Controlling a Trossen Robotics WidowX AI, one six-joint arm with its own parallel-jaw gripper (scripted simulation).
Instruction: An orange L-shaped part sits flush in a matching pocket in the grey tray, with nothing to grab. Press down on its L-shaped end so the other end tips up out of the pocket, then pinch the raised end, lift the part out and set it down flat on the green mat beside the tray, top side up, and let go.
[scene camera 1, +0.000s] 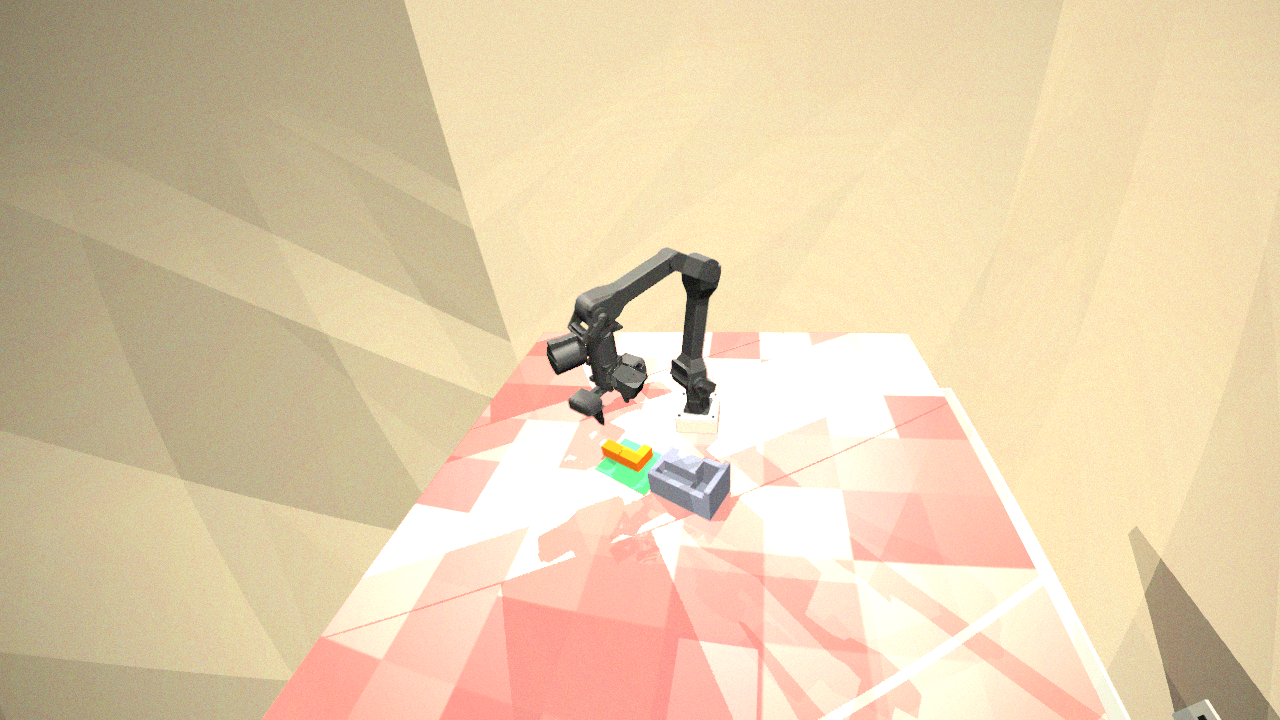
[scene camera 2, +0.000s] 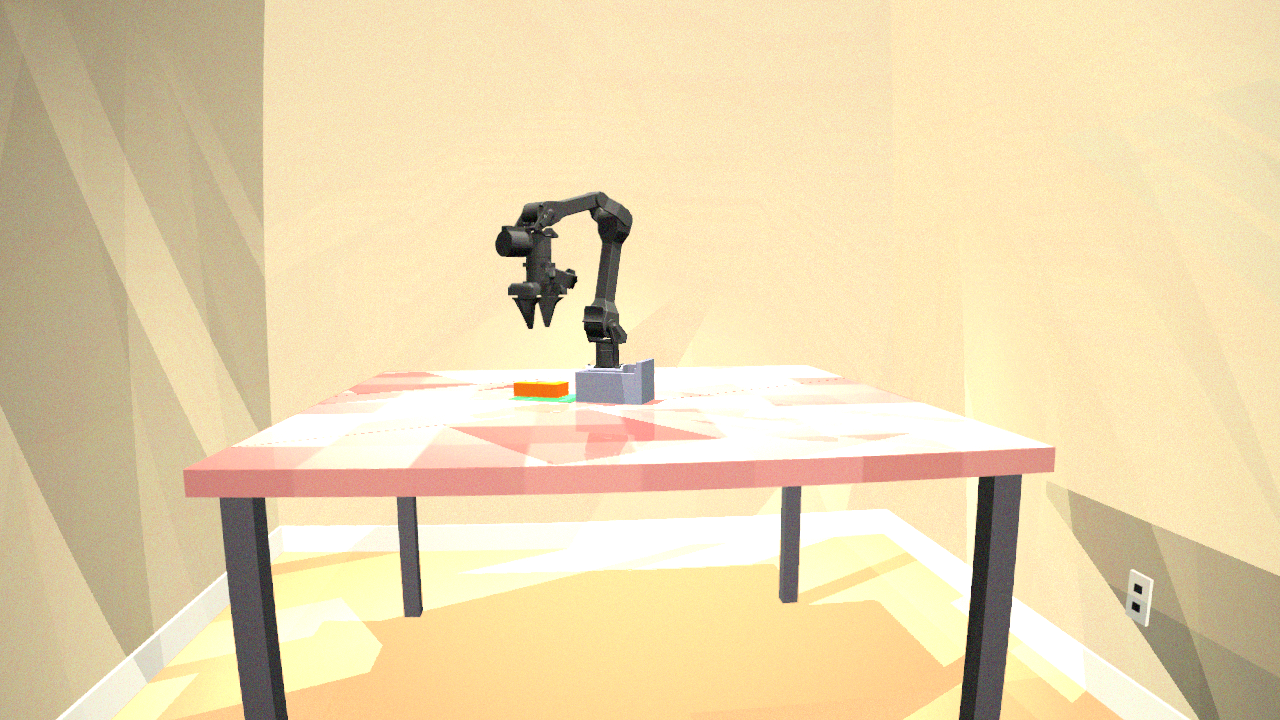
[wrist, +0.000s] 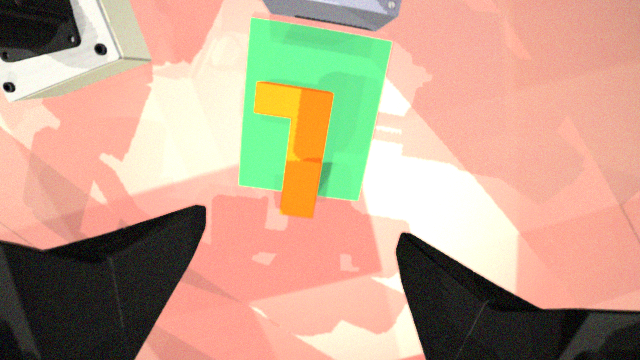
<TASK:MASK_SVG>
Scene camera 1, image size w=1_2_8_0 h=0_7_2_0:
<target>my gripper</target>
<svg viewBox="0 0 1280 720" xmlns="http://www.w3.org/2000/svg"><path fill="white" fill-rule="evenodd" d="M641 357L628 353L623 355L616 353L613 358L601 362L592 361L588 357L586 365L591 366L592 371L589 380L594 382L596 386L591 391L581 388L567 399L569 409L586 417L593 417L600 425L604 426L602 409L606 406L602 405L600 397L606 392L612 393L615 389L621 393L625 403L629 403L630 399L635 399L643 389L644 382L648 378L645 361Z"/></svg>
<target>orange L-shaped part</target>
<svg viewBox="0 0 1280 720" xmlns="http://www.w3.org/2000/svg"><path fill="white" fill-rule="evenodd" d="M601 446L604 456L638 473L653 457L652 447L643 444L637 452L611 439L608 439Z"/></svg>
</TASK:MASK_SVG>
